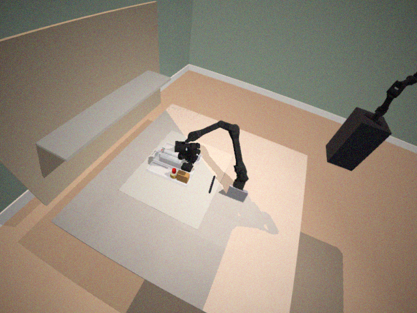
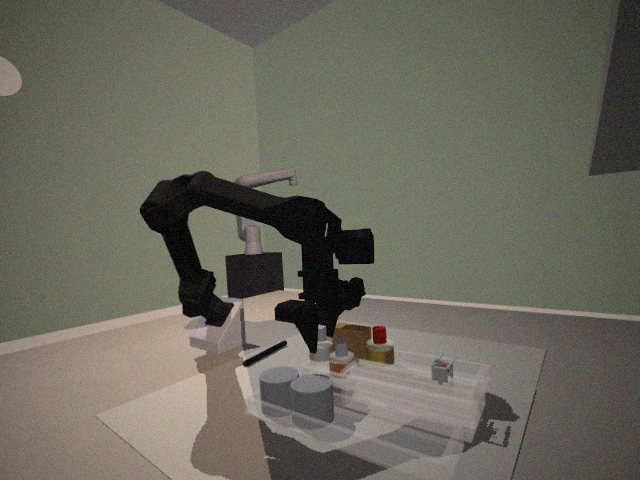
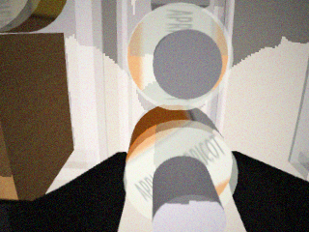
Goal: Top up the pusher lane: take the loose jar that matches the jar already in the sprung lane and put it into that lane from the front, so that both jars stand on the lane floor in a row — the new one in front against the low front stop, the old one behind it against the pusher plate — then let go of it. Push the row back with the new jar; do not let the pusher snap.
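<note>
My gripper tip is 8 cm to the right of the brown box, 2 cm short of it and 1 cm above it. The rest, counted from my gripper tip: grey pusher plate: 16 cm ahead, 3 cm to the right; then clear pusher lane: 15 cm ahead, 3 cm below, 2 cm to the right; then black stick: 17 cm behind, 5 cm below, 3 cm to the left.
</note>
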